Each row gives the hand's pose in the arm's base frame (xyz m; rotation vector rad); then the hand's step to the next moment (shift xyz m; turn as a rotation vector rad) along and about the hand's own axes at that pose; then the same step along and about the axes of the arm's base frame.
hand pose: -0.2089 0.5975 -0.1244 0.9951 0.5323 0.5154
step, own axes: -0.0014 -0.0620 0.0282 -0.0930 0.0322 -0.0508
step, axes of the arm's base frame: 0.0267 -0.0467 -0.0418 -0.1078 -0.0113 0.0227
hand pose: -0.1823 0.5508 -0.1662 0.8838 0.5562 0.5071
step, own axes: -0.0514 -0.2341 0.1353 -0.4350 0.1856 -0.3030
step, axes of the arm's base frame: 0.0905 -0.2349 -0.1112 -0.5524 0.0033 0.1016
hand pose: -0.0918 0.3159 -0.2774 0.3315 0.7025 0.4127
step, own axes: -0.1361 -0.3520 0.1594 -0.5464 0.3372 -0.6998
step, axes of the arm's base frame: 0.1034 -0.3945 0.0393 -0.9370 0.1439 -0.0570
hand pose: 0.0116 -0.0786 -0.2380 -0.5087 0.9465 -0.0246
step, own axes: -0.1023 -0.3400 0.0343 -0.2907 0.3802 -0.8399
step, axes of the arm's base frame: 0.0335 -0.2617 0.2401 -0.9031 0.0641 -0.3387
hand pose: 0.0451 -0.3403 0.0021 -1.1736 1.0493 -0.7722
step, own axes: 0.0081 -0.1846 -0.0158 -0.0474 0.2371 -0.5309
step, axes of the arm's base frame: -0.0046 -0.0574 0.1763 -0.5233 -0.0839 -0.2437
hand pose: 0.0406 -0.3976 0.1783 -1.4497 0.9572 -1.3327
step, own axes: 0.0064 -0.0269 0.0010 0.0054 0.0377 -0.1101
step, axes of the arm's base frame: 0.0007 0.0015 0.0276 -0.1073 -0.0287 -0.0353
